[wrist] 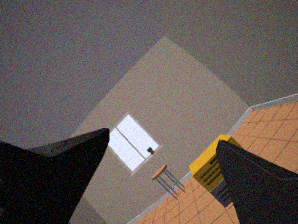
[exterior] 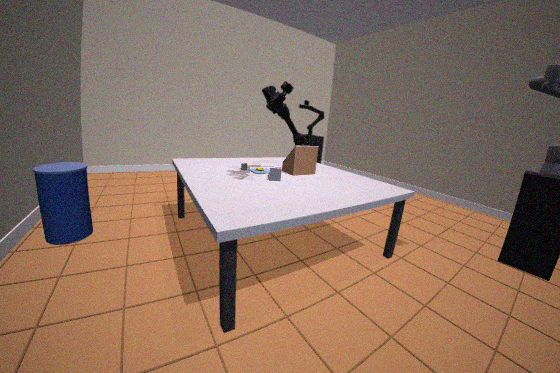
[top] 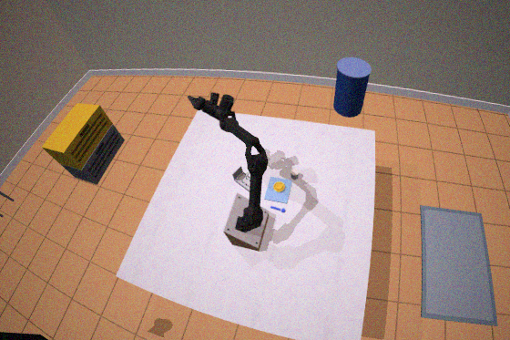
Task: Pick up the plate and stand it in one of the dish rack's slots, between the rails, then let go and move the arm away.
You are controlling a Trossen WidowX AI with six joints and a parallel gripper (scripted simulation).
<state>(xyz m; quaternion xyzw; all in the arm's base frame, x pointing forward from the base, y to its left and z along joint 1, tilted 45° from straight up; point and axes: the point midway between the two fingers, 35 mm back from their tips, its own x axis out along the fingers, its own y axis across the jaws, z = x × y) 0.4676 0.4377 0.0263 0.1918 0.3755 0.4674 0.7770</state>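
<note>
My gripper tip is 15 cm past the yellow plate, 44 cm to the left of it and 50 cm above it. Also, from my gripper tip: small cup: 6 cm behind, 52 cm to the right, 49 cm below; grey dish rack: 14 cm behind, 24 cm to the right, 49 cm below; light blue mat: 16 cm behind, 44 cm to the right, 52 cm below.
</note>
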